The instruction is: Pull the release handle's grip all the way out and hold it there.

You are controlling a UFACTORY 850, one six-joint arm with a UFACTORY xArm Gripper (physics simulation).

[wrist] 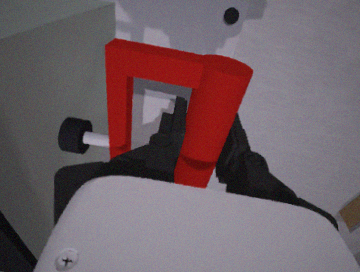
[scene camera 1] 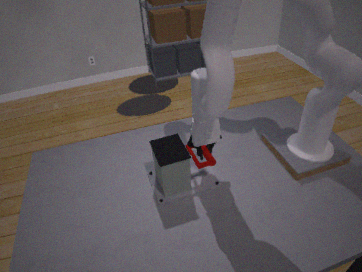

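The red release handle (scene camera 1: 208,162) (wrist: 155,63) is a rectangular loop with a thick round grip bar on its outer side. A light rod with a black collar (wrist: 75,135) joins its inner side to the grey-green box (scene camera 1: 172,176) (wrist: 45,95) with a black top. My gripper (scene camera 1: 203,150) (wrist: 200,120) points down and is shut on the round grip bar. One finger is inside the loop and the other is on the outer side, partly hidden behind the bar in the wrist view.
The box stands on a pale base plate with dark bolts (scene camera 1: 217,183) (wrist: 231,16), on a grey mat (scene camera 1: 90,200). The arm's own base stands on a wood-edged board (scene camera 1: 300,175) at the right. A shelf rack (scene camera 1: 148,57) with boxes stands at the back.
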